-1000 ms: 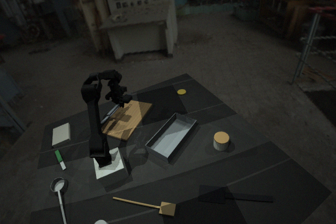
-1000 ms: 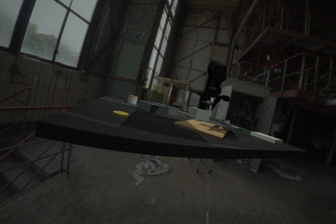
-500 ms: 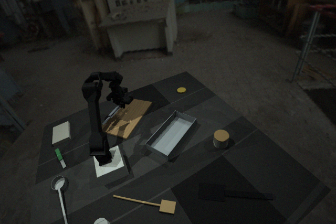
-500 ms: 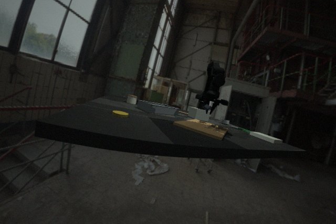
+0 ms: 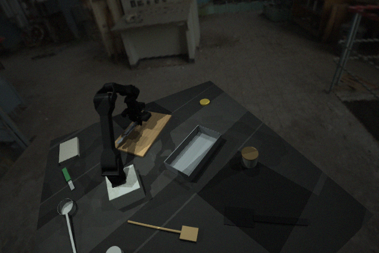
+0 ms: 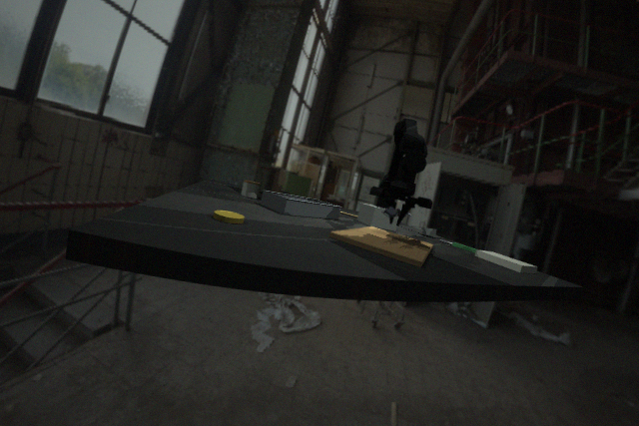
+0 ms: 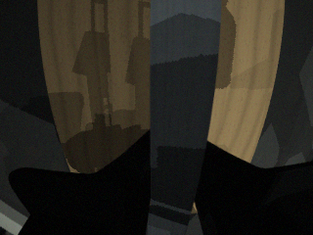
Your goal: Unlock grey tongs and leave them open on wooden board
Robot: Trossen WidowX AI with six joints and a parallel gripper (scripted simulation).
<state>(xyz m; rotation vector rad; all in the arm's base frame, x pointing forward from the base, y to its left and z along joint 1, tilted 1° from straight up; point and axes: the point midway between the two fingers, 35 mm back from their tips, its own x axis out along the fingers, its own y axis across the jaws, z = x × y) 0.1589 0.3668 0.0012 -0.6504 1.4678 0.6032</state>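
Right now my gripper tip is 5 cm above the wooden board. From my gripper tip the other things lie so: grey block: 48 cm behind, 6 cm to the left, 5 cm below; then yellow disc: 47 cm ahead, 8 cm to the left, 5 cm below; then roasting tin: 23 cm ahead, 32 cm to the right, 3 cm below.
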